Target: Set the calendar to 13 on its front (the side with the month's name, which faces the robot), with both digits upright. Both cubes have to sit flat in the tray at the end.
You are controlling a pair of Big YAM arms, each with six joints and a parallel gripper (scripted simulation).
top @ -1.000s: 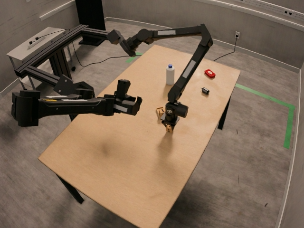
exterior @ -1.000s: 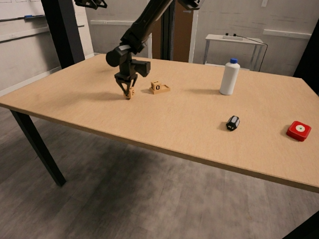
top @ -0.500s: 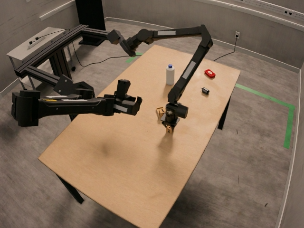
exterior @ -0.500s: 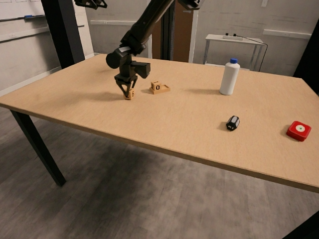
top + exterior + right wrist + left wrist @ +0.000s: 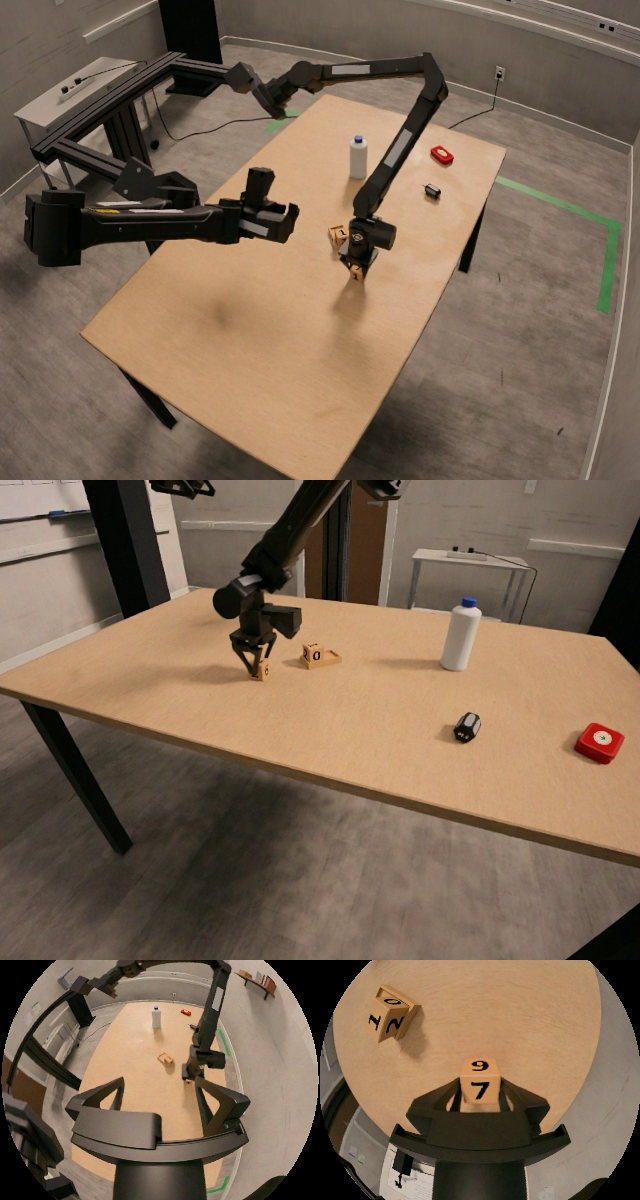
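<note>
The wooden cube is right at my left hand. Round my left hand: wooden digit cube: 9 cm behind, 11 cm to the left; black object: 11 cm ahead, 45 cm to the left, 1 cm below; wooden tray: 11 cm behind, 13 cm to the left, 2 cm below.
</note>
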